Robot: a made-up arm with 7 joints. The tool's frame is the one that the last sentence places.
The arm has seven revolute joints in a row. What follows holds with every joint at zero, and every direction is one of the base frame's. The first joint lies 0.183 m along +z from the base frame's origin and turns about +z. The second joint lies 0.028 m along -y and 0.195 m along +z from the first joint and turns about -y. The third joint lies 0.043 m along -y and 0.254 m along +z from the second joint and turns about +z. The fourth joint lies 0.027 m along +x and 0.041 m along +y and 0.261 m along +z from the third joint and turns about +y. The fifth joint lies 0.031 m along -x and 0.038 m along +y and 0.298 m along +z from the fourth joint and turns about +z. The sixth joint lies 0.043 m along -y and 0.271 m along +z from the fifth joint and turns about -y. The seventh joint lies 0.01 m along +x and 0.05 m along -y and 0.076 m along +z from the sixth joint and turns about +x. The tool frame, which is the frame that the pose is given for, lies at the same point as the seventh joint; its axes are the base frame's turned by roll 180, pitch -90 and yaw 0 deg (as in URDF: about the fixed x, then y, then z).
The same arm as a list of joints. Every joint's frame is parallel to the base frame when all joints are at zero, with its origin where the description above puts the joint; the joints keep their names.
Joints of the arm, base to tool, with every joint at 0 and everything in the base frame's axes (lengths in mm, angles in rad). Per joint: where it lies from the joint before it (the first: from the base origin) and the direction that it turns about. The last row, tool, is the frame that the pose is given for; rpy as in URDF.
joint 1: xyz 0.0 0.0 183.0 axis +z
joint 2: xyz 0.0 -28.0 195.0 axis -y
joint 3: xyz 0.0 -43.0 254.0 axis +z
joint 4: xyz 27.0 41.0 261.0 axis +y
joint 5: xyz -31.0 38.0 298.0 axis +z
joint 6: xyz 0.0 -43.0 271.0 axis -y
joint 7: xyz 10.0 -50.0 76.0 axis +x
tool: xyz 0.0 0.0 0.0 rpy 3.1416 -1.5708 0.0000

